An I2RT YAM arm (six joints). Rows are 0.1 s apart.
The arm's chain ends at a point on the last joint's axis. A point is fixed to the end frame.
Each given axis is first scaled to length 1.
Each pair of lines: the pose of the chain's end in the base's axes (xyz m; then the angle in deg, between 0 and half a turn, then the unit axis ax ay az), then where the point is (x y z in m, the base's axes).
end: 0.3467 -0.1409 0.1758 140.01 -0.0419 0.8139 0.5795
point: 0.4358 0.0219 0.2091
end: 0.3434 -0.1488 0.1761 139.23 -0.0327 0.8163 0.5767
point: 0.4362 0.0119 0.2094
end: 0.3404 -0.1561 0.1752 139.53 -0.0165 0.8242 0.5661
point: 0.4384 0.0023 0.2040
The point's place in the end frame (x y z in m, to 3 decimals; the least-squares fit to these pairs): -0.036 0.054 0.177
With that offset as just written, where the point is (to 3 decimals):
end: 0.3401 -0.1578 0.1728 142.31 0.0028 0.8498 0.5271
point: 0.444 -0.001 0.183
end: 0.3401 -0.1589 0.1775 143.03 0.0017 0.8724 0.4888
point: 0.446 -0.003 0.172
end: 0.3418 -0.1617 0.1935 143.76 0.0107 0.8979 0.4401
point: 0.453 -0.011 0.170
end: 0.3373 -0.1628 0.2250 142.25 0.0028 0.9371 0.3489
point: 0.456 -0.025 0.176
